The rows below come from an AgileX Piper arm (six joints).
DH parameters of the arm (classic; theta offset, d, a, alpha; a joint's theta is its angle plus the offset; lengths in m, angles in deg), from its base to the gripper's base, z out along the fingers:
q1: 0 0.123 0 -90
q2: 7.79 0 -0.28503 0
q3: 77.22 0 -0.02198 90
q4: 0 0.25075 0 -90
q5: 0 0 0 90
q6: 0 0.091 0 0
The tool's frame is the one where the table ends.
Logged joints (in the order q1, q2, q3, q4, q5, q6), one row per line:
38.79 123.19 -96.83 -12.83 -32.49 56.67
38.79 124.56 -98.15 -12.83 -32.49 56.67
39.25 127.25 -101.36 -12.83 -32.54 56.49
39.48 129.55 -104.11 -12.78 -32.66 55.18
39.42 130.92 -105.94 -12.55 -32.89 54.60
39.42 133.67 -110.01 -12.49 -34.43 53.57
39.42 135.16 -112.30 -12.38 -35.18 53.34
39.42 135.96 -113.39 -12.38 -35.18 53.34
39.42 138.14 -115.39 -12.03 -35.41 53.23
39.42 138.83 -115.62 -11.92 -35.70 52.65
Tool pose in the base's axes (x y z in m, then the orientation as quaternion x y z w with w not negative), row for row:
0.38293 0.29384 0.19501 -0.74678 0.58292 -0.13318 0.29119
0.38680 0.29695 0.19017 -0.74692 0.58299 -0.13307 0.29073
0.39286 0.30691 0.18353 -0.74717 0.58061 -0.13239 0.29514
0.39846 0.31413 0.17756 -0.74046 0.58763 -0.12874 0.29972
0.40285 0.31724 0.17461 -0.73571 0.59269 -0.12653 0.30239
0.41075 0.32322 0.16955 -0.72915 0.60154 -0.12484 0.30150
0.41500 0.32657 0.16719 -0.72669 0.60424 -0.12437 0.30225
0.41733 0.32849 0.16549 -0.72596 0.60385 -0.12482 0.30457
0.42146 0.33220 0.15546 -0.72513 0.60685 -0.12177 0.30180
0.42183 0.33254 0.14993 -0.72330 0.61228 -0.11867 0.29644
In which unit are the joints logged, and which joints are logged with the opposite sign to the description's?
The joints are logged in degrees. Opposite sign: q5, q6.
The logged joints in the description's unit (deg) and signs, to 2 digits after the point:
38.79 123.19 -96.83 -12.83 32.49 -56.67
38.79 124.56 -98.15 -12.83 32.49 -56.67
39.25 127.25 -101.36 -12.83 32.54 -56.49
39.48 129.55 -104.11 -12.78 32.66 -55.18
39.42 130.92 -105.94 -12.55 32.89 -54.60
39.42 133.67 -110.01 -12.49 34.43 -53.57
39.42 135.16 -112.30 -12.38 35.18 -53.34
39.42 135.96 -113.39 -12.38 35.18 -53.34
39.42 138.14 -115.39 -12.03 35.41 -53.23
39.42 138.83 -115.62 -11.92 35.70 -52.65

